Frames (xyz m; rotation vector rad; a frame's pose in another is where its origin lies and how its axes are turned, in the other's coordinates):
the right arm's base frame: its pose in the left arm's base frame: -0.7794 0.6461 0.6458 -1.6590 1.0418 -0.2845
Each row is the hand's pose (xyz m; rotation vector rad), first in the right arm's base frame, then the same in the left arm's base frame.
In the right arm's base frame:
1: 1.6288 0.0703 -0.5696 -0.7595 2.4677 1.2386
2: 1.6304 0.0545 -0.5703 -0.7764 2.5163 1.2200
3: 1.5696 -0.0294 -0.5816 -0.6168 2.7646 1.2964
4: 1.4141 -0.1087 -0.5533 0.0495 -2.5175 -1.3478
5: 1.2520 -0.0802 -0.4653 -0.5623 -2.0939 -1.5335
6: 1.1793 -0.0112 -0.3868 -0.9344 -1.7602 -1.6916
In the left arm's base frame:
1: -0.2331 -0.9512 0.2818 -0.1240 -2.1463 0.6577
2: -0.2249 -0.9527 0.2954 -0.1425 -2.1008 0.6715
3: -0.2272 -0.9138 0.3921 -0.4205 -1.9789 0.7535
4: -0.2611 -0.7779 0.4999 -1.0051 -1.8707 0.8284
5: -0.3123 -0.5985 0.4936 -1.6813 -1.8503 0.7866
6: -0.3371 -0.4928 0.4271 -2.1280 -1.8735 0.6838

